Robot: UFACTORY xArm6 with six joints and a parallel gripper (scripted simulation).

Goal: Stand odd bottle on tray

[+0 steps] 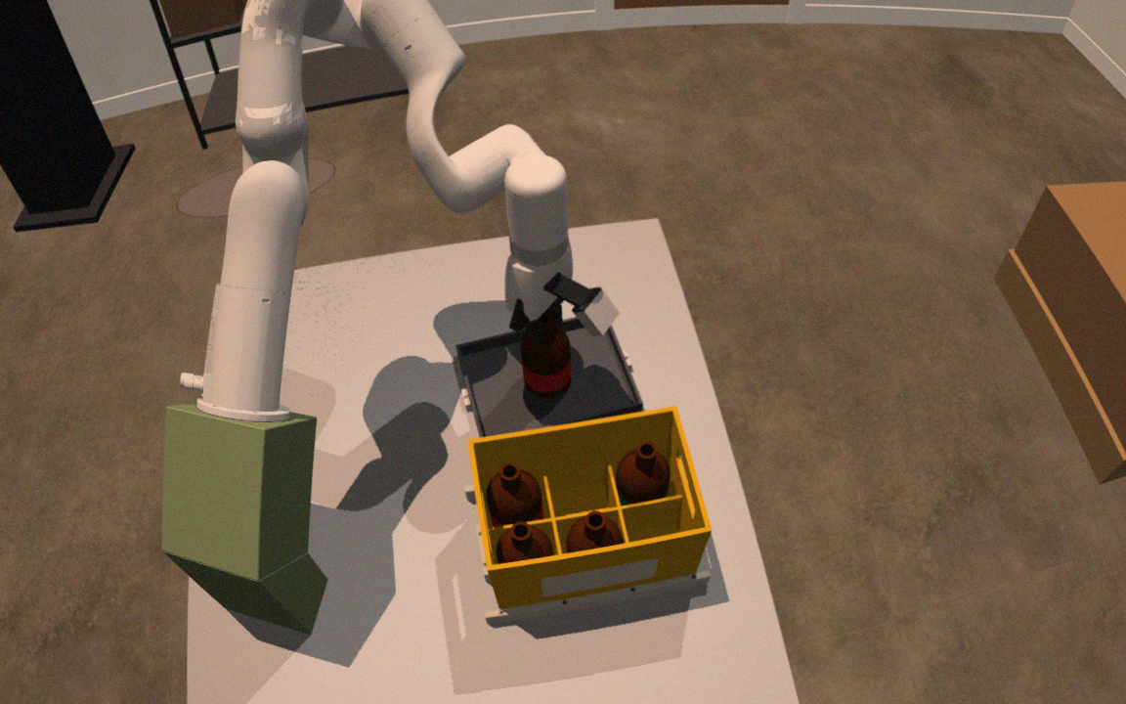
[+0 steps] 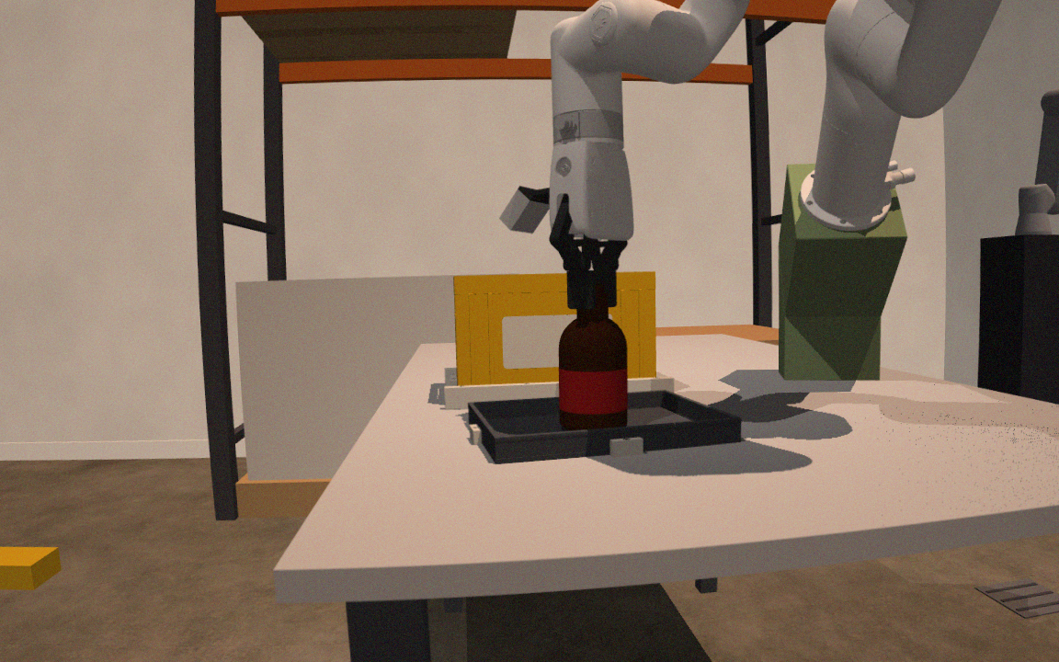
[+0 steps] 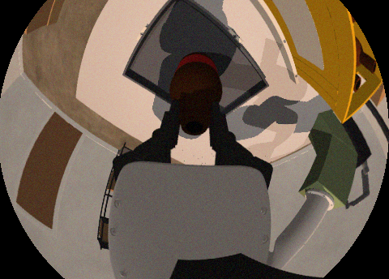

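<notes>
Now: hand 7 cm above the glass bottle. The rest, counted from my hand: yellow crate (5 cm ahead, 28 cm to the right, 7 cm below); dark tray (14 cm below).
</notes>
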